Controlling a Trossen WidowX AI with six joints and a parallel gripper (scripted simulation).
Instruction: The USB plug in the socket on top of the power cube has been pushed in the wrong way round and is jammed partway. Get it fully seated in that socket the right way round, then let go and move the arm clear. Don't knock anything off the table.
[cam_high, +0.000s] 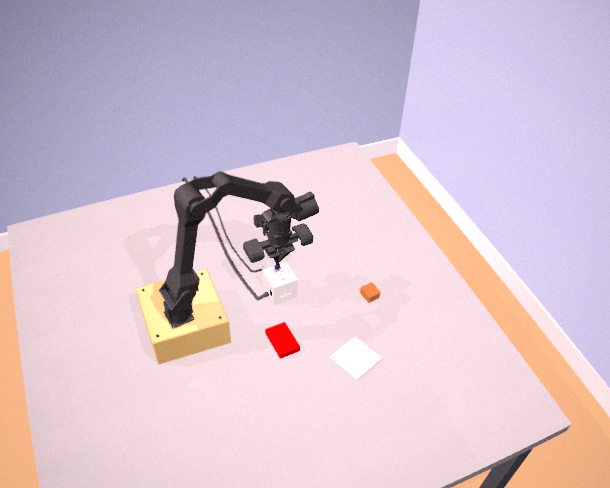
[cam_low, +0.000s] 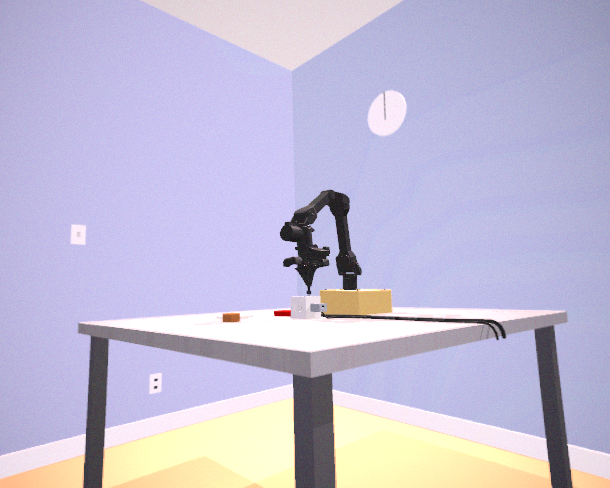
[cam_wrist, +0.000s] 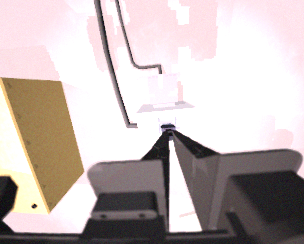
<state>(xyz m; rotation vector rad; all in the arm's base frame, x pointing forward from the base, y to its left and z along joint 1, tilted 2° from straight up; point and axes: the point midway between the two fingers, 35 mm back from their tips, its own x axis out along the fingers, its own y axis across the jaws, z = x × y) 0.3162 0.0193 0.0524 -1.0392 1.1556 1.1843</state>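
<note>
The small USB plug lies 20 mm below my gripper tip. Round my gripper tip: white flat tile (50 mm ahead, 330 mm to the right, 110 mm below); then red flat block (90 mm behind, 180 mm to the right, 100 mm below); then small orange block (220 mm ahead, 170 mm to the right, 100 mm below).
</note>
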